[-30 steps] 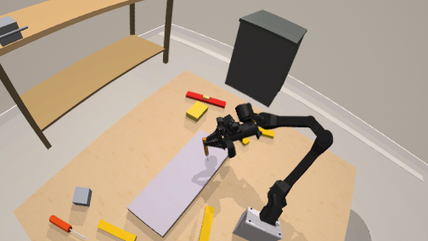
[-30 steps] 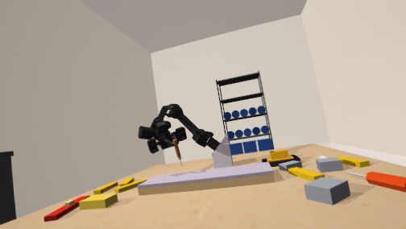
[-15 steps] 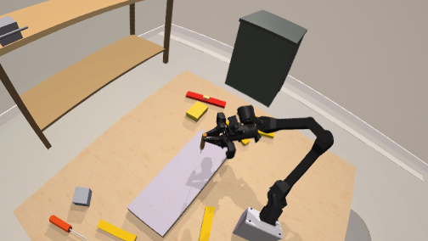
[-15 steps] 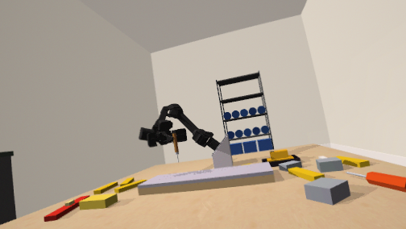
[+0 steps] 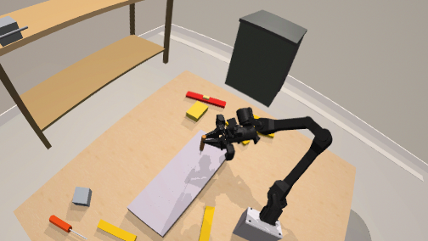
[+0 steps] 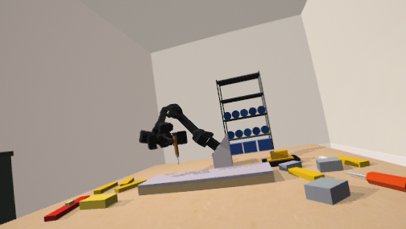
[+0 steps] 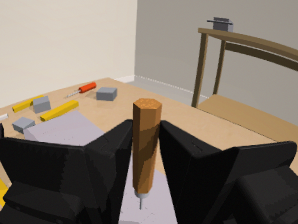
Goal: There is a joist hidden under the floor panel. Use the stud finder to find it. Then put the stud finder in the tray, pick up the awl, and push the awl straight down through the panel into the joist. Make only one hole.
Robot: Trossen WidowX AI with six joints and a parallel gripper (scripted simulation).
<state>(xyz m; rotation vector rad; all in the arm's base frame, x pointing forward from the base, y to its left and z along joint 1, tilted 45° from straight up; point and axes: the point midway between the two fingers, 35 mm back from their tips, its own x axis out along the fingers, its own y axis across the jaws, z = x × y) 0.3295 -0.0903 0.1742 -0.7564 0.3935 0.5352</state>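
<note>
Right now the awl is 6 cm below my gripper tip. Round my gripper tip: yellow pad: 14 cm ahead, 29 cm to the right, 18 cm below; then red level: 14 cm ahead, 40 cm to the right, 18 cm below; then yellow stud finder: 16 cm behind, 45 cm to the left, 14 cm below.
</note>
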